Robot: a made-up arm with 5 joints.
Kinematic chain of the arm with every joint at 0, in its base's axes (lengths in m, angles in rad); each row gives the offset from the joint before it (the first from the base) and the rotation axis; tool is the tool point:
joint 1: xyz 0 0 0.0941 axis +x
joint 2: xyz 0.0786 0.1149 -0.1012 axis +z
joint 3: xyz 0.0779 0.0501 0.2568 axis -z
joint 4: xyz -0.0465 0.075 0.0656 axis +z
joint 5: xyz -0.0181 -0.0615 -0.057 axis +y
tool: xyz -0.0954 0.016 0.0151
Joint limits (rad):
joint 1: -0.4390..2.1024
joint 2: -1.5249..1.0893
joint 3: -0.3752..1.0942
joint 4: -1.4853..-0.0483
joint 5: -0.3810..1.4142
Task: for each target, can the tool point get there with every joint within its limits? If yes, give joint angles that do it. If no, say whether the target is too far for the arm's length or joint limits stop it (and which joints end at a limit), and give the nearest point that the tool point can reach.
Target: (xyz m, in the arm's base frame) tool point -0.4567 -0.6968 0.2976
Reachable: no: too far | nearest point -0.0960 -0.3468 0.2482 | short by 0.505 m
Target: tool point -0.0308 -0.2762 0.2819
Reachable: yes | joints 1.6610 0.8360 0.3348 -0.6747 1.1808
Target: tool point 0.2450 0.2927 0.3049
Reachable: yes | joints 0.1503 -0.4649 0.6100 -1.1227 -0.1532
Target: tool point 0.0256 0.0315 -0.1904
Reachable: no: joint limits stop it (at a limit: joint 1, joint 2, joint 3) | nearest point 0.0007 -0.1550 0.0570 | short by 0.311 m
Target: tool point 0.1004 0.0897 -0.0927
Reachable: no: joint limits stop it (at a limit: joint 1, joint 2, joint 3, joint 4, joint 5) | nearest point 0.0984 0.2421 0.1381 | short by 0.277 m
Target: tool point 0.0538 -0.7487 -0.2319
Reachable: no: too far | nearest point 0.0243 -0.2914 0.0752 | short by 0.552 m
